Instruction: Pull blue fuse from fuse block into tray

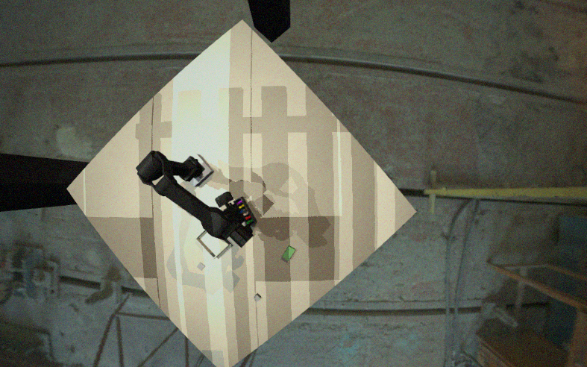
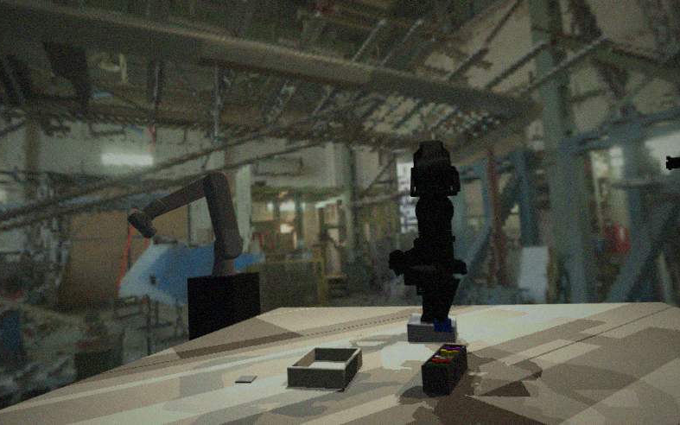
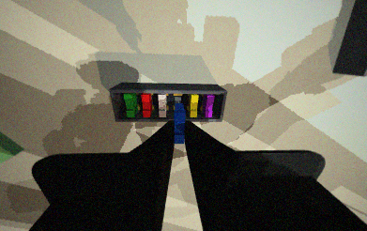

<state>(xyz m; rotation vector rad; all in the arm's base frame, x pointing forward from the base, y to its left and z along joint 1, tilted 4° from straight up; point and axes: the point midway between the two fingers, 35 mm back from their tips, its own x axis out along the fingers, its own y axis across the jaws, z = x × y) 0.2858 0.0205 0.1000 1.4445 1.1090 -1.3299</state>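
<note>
The grey tray lies 210 mm to the right of my gripper tip and 90 mm below it. From my gripper tip the other things lie so: blue fuse 10 mm below; then grey cube 340 mm ahead, 250 mm to the right, 90 mm below.
</note>
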